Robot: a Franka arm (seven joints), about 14 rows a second.
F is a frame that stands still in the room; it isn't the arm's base.
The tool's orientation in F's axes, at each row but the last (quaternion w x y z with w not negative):
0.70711 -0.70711 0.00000 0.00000
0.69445 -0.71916 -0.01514 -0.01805
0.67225 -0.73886 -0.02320 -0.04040
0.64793 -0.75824 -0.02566 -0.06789
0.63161 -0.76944 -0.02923 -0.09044
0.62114 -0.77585 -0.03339 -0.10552
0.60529 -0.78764 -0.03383 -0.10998
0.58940 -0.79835 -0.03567 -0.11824
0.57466 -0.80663 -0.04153 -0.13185
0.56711 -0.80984 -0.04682 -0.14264
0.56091 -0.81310 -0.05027 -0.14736
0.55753 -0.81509 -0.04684 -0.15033
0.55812 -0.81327 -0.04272 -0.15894
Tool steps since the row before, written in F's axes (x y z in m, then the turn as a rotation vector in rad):
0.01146 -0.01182 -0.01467 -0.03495 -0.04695 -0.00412
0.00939 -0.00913 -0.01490 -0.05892 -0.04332 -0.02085
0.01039 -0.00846 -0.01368 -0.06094 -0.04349 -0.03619
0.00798 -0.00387 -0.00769 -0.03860 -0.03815 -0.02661
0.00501 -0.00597 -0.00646 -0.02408 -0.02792 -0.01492
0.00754 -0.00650 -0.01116 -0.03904 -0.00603 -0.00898
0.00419 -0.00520 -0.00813 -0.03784 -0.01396 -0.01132
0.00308 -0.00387 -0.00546 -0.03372 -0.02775 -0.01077
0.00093 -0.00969 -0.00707 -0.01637 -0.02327 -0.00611
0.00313 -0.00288 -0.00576 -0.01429 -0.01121 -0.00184
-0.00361 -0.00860 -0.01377 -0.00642 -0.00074 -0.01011
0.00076 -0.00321 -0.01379 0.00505 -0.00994 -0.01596
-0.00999 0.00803 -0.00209 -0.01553 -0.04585 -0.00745
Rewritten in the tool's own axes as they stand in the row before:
0.01146 0.01467 -0.01182 -0.03495 0.00412 -0.04695
0.00871 0.01563 -0.00856 -0.05969 0.01957 -0.04286
0.00927 0.01529 -0.00685 -0.06309 0.03462 -0.04166
0.00704 0.00916 -0.00210 -0.03995 0.02722 -0.03629
0.00420 0.00824 -0.00412 -0.02434 0.01618 -0.02698
0.00558 0.01353 -0.00309 -0.03945 0.00282 -0.00878
0.00275 0.00985 -0.00247 -0.03815 0.00735 -0.01567
0.00204 0.00687 -0.00171 -0.03289 0.01182 -0.02831
-0.00013 0.00994 -0.00678 -0.01537 0.00984 -0.02267
0.00160 0.00697 -0.00031 -0.01321 0.00222 -0.01241
-0.00679 0.01461 -0.00413 -0.00904 0.00776 0.00145
-0.00308 0.01372 0.00178 0.00096 0.01923 -0.00288
-0.01096 -0.00360 0.00597 -0.01202 0.01995 -0.04309

